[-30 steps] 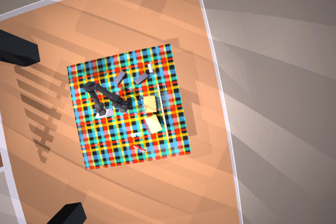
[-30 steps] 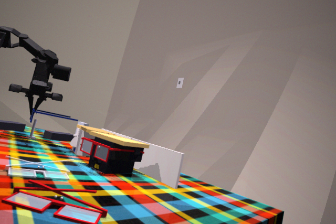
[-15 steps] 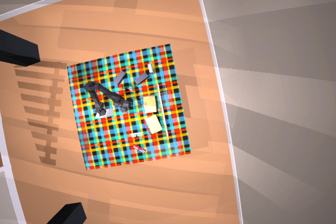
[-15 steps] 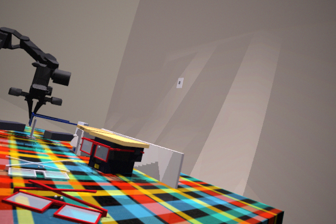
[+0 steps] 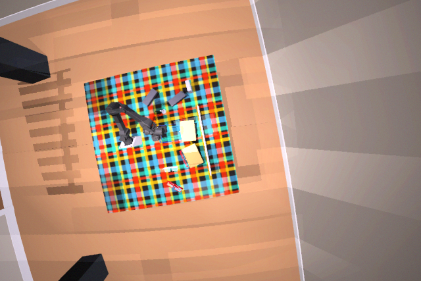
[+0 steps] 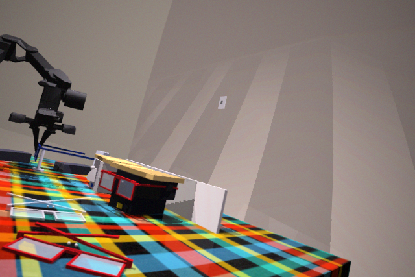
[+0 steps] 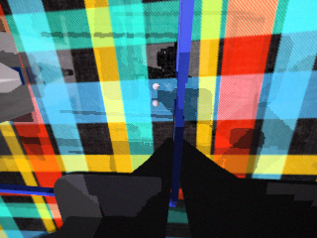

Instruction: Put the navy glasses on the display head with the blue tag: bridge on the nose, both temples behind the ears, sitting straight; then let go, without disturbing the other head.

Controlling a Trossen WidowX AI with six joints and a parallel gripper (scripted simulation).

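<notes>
Now: the white display head 210 mm ahead of my gripper tip, 70 mm to the right of it and 20 mm below it. Round my gripper tip: black display head: 200 mm ahead, 290 mm to the right, 20 mm below; grey post: 50 mm ahead, 160 mm to the left, 60 mm below; white upright panel: 350 mm ahead, 190 mm to the right, 30 mm below.
</notes>
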